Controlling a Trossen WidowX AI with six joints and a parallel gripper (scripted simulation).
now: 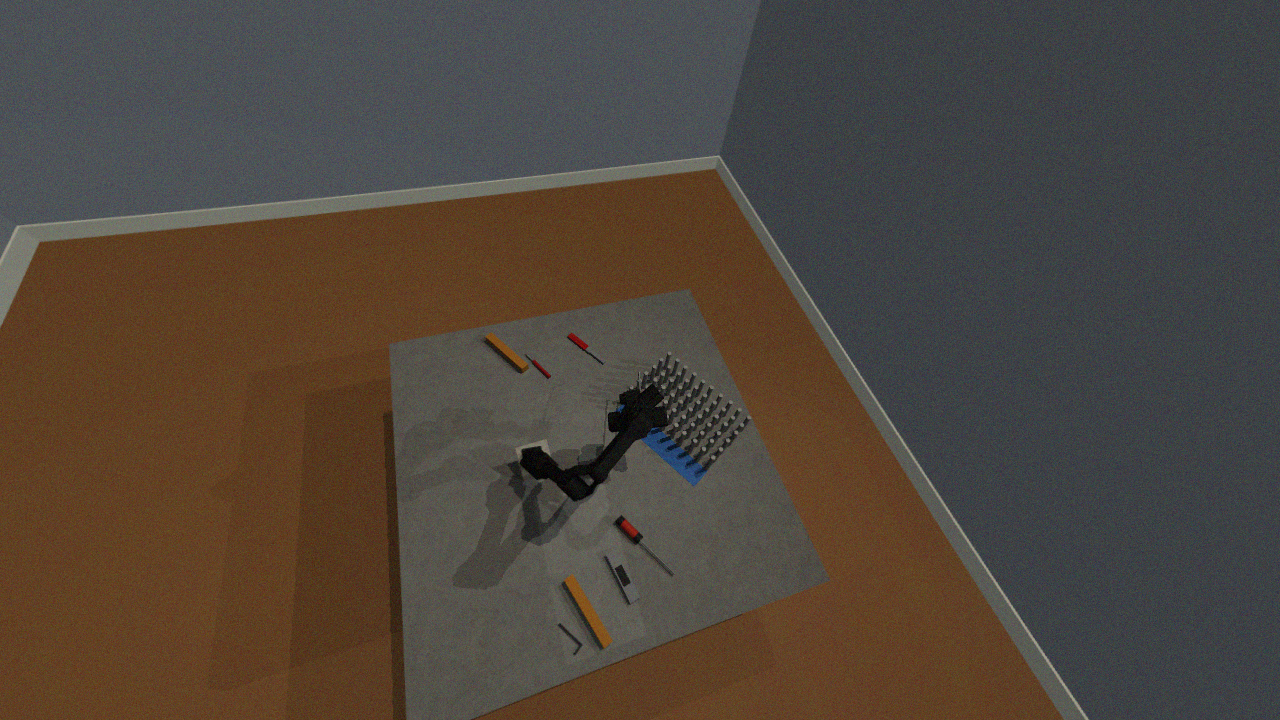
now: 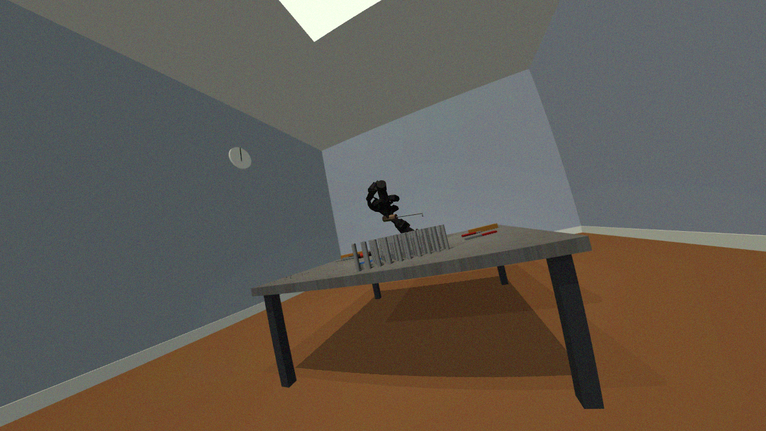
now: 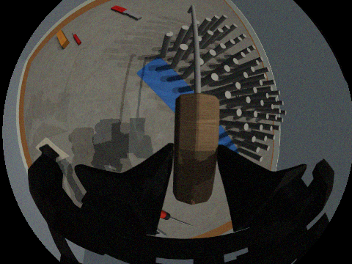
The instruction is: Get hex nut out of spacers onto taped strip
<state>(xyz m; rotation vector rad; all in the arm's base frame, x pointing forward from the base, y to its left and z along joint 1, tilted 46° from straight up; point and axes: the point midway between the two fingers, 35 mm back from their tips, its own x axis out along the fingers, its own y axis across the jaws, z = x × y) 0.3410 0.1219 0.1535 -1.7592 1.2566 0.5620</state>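
Right now the blue taped strip is 90 mm ahead of my gripper tip and 210 mm below it. Also, from my gripper tip: hook tool: 20 mm ahead, 100 mm to the left, 10 mm below; then dark flat tool: 150 mm behind, 410 mm to the right, 200 mm below; then thin red tool: 310 mm behind, 450 mm to the left, 200 mm below.
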